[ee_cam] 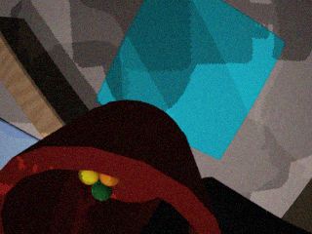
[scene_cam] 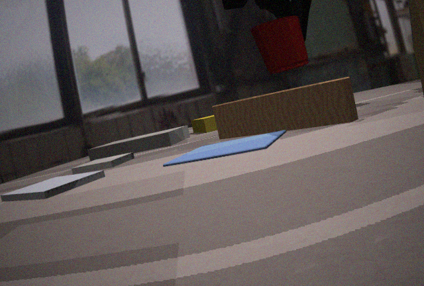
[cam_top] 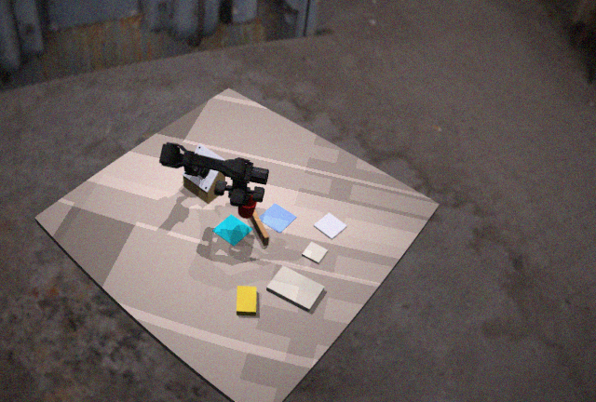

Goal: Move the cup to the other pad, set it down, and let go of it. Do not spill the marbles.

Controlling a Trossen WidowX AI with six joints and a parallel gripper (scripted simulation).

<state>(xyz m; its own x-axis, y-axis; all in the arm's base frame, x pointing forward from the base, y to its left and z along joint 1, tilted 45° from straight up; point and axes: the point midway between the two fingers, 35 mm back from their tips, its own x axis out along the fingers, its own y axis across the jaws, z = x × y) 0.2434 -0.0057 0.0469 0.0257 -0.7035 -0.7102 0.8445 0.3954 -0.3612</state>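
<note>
The cyan pad is 4 cm to the right of my gripper tip and 12 cm below it. Round my gripper tip: wooden bar (5 cm ahead, 5 cm to the left, 10 cm below); then red cup (3 cm ahead, 2 cm to the left); then blue pad (9 cm ahead, 14 cm to the left, 12 cm below).
</note>
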